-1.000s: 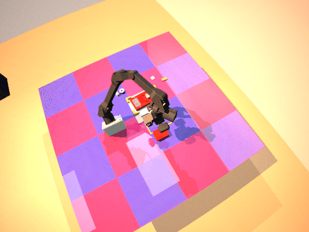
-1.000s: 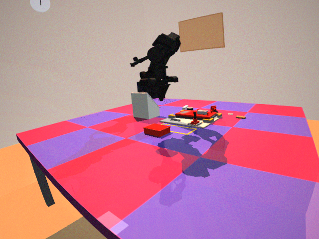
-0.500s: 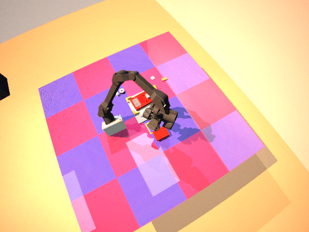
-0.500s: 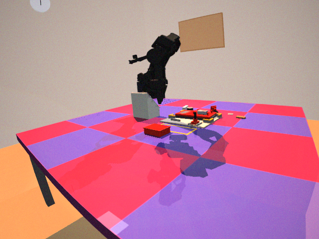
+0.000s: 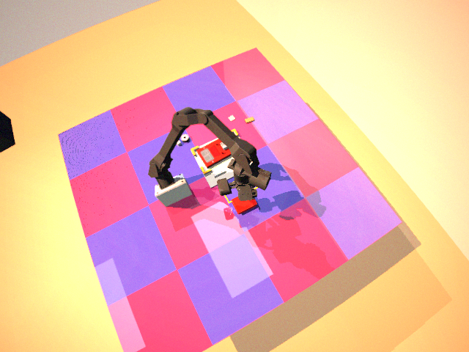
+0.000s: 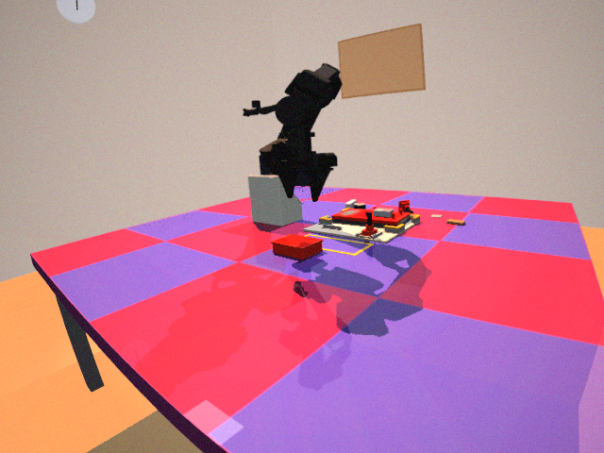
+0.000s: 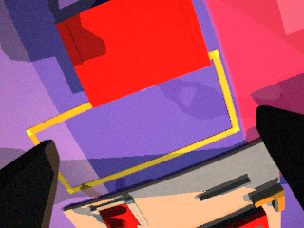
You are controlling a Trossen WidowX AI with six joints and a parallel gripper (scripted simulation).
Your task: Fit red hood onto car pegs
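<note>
The red hood is 10 cm below my gripper tip and 3 cm to the right of it.
</note>
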